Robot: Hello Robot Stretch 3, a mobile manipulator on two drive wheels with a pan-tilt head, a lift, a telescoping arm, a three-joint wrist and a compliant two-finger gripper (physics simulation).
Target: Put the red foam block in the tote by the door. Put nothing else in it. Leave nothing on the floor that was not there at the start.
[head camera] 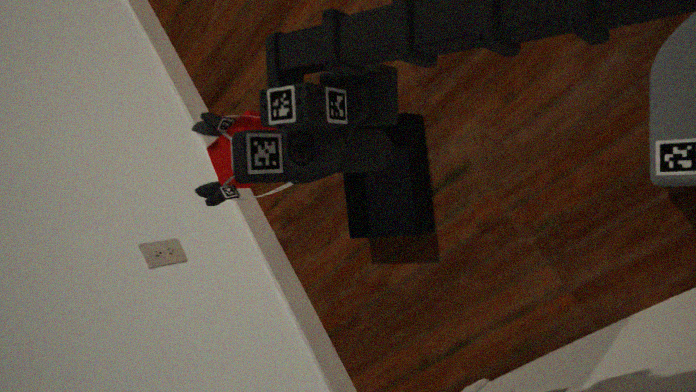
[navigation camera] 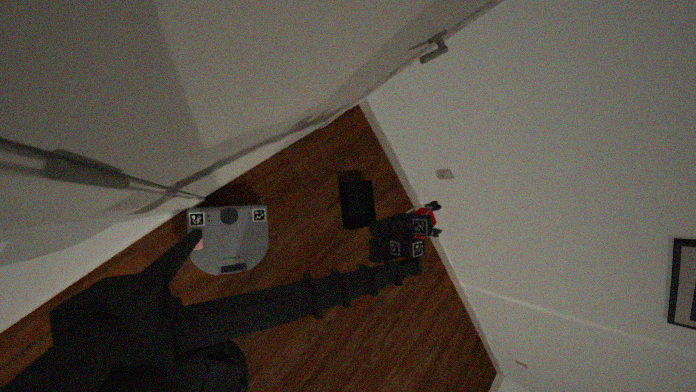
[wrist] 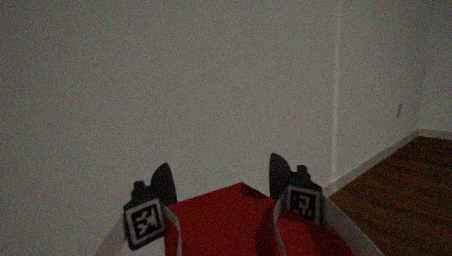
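Where they show: gripper, fingertip midpoint: (head camera: 200,160) (navigation camera: 438,218); robot's base, link origin: (navigation camera: 229,215).
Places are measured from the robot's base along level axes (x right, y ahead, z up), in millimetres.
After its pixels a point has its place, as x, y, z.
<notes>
The red foam block (head camera: 220,162) {576, -19, 790} (navigation camera: 431,217) (wrist: 220,217) is between the fingers of my gripper (head camera: 209,160) {616, -24, 788} (navigation camera: 435,219) {616, -24, 788} (wrist: 221,177) {616, -24, 788}, which is shut on it. The gripper body hides part of the block in the head and navigation views. The block and fingertips overlap the white wall and baseboard in the head view; whether they touch the wall cannot be told. A black tote (head camera: 357,210) {861, 101, 56} (navigation camera: 370,202) {868, 22, 63} stands on the wood floor, behind the fingers and to one side. The wrist partly covers it in the head view. Its inside is too dark to make out.
The white wall (head camera: 90,150) {1413, -86, 466} (navigation camera: 550,150) {1205, 228, 969} (wrist: 150,90) with a baseboard runs past the fingertips and bears an outlet (head camera: 163,253) {1228, 185, 404} (navigation camera: 444,174) {1229, 184, 403}. A door handle (navigation camera: 434,50) {450, 424, 932} shows at the top. My grey base (head camera: 670,110) {140, -81, 160} (navigation camera: 230,245) {-3, -131, 160} stands near the pale door surface. My arm (navigation camera: 280,295) {55, -81, 920} stretches above the floor.
</notes>
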